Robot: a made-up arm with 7 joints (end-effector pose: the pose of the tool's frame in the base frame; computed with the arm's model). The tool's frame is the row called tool.
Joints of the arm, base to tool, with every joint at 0 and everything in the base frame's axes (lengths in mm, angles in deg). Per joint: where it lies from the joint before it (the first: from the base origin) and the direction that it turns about. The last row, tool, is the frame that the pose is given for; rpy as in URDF.
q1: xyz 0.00 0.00 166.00 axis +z
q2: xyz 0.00 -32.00 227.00 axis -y
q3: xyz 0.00 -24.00 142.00 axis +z
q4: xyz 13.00 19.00 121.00 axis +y
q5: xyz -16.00 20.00 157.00 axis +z
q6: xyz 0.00 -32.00 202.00 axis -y
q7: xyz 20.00 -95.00 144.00 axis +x
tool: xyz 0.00 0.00 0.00 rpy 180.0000 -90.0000 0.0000
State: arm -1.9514 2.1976 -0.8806 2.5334 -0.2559 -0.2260 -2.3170
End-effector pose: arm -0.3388 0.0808 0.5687 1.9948 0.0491 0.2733
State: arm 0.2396 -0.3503 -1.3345 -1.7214 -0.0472 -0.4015 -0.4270
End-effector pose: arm -0.1921 0.3469 0.6892 0.4114 -0.1695 1.5519
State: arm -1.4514 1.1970 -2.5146 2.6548 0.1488 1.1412 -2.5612
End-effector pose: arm -0.1655 0.0349 0.0681 -3.0131 -1.1817 -1.6831
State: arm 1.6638 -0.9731 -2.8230 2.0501 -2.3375 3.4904 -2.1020
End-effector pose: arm 0.2279 0.1279 0.7295 -2.7690 0.3127 -1.9401
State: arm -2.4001 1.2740 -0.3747 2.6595 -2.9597 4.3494 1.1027
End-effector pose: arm -0.0330 0.0133 0.7271 -2.3765 -0.9082 -0.5209
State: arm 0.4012 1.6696 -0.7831 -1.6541 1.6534 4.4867 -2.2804
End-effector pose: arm -0.4130 0.1373 0.2770 0.9402 0.4996 -0.1129
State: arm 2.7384 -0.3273 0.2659 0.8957 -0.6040 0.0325 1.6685
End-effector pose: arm -0.4938 0.2468 0.8783 -2.6612 -0.4351 1.0960
